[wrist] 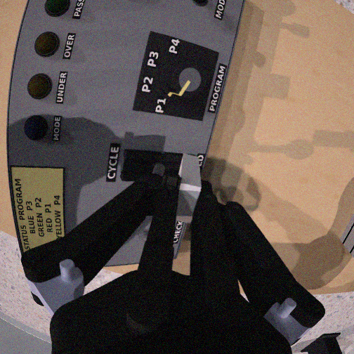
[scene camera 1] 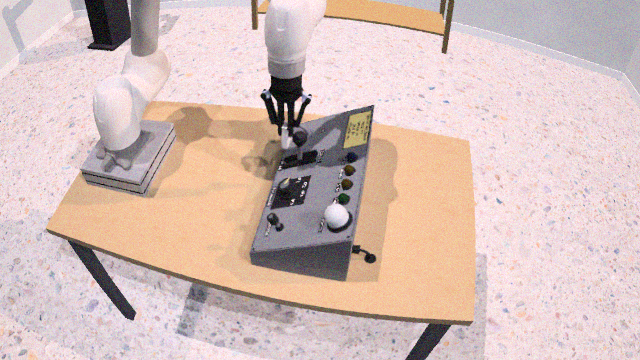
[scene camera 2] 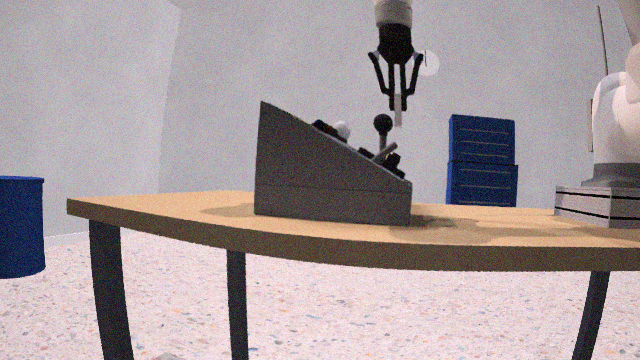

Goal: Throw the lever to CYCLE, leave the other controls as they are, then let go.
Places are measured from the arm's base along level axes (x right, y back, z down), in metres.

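Pixels of known places: gripper, fingertip midpoint: (scene camera 1: pixel 285 144) (scene camera 2: pixel 398 126); arm's base at its link origin: (scene camera 1: pixel 125 147) (scene camera 2: pixel 622 188).
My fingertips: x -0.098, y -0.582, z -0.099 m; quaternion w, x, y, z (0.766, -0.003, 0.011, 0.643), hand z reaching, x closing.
For each thing: its top centre in the pictures, then the offset to it from my fingertips. "pt": a spot on its surface instead. Level surfaces: height alone.
- dark shaft with a black ball knob, surface spot: (scene camera 2: pixel 383 123) pt dx -0.057, dy -0.018, dz +0.002 m
- PROGRAM knob at its top centre: (scene camera 1: pixel 284 182) dx +0.083, dy -0.031, dz +0.049 m
- MODE toggle at a spot on its surface: (scene camera 1: pixel 273 219) pt dx +0.209, dy -0.056, dz +0.043 m
- wooden table at its surface level: dz +0.179 m
- white STATUS dome at a spot on its surface: (scene camera 1: pixel 336 216) pt dx +0.202, dy -0.208, dz -0.031 m
- black cable stub at a spot on its surface: (scene camera 1: pixel 369 257) pt dx +0.149, dy -0.293, dz +0.168 m
The lever, a dark shaft with a black ball knob (scene camera 1: pixel 300 136) (scene camera 2: pixel 383 123), stands upright above its slot; in scene camera 2 it leans from the sloping panel's normal toward the upper, CYCLE side. In the wrist view the fingers hide its knob. My gripper (scene camera 1: pixel 286 128) (scene camera 2: pixel 398 106) (wrist: pixel 187 169) is shut and empty, pointing down. Its pale tip is beside the knob on the HOLD side, with a thin gap visible in scene camera 2. The PROGRAM knob (scene camera 1: pixel 284 183) (wrist: pixel 190 79) points toward P1. The MODE toggle (scene camera 1: pixel 273 219) stands at the console's near end.
The grey console (scene camera 1: pixel 305 220) (scene camera 2: pixel 330 170) stands on the wooden table (scene camera 1: pixel 425 225) (scene camera 2: pixel 235 220). A white STATUS dome (scene camera 1: pixel 336 216) and several small lamps line its high side. A black cable stub (scene camera 1: pixel 369 257) sticks out behind. The arm's base plinth (scene camera 1: pixel 125 160) is at the left.
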